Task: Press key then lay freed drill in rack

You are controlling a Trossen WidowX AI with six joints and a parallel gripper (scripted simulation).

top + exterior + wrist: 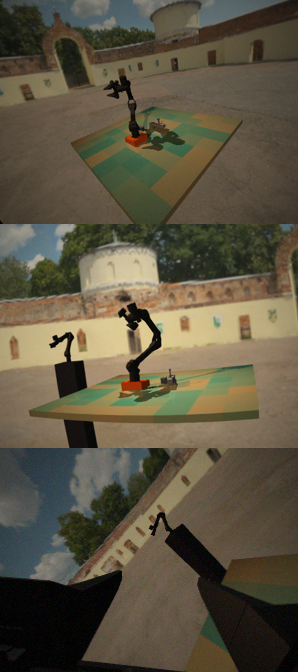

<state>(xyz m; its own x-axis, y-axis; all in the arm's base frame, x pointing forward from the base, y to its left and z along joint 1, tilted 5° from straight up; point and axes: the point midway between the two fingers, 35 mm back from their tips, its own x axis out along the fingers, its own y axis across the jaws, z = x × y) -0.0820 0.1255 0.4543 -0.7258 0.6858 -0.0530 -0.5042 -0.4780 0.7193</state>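
My gripper tip is now 40 cm above the key, 36 cm short of it and 26 cm to the left of it. From my gripper tip the other things lie so: drill: 45 cm below, 36 cm ahead, 21 cm to the right; then drill rack: 48 cm below, 28 cm ahead, 6 cm to the right; then drill sleeve: 46 cm below, 36 cm ahead, 23 cm to the right.
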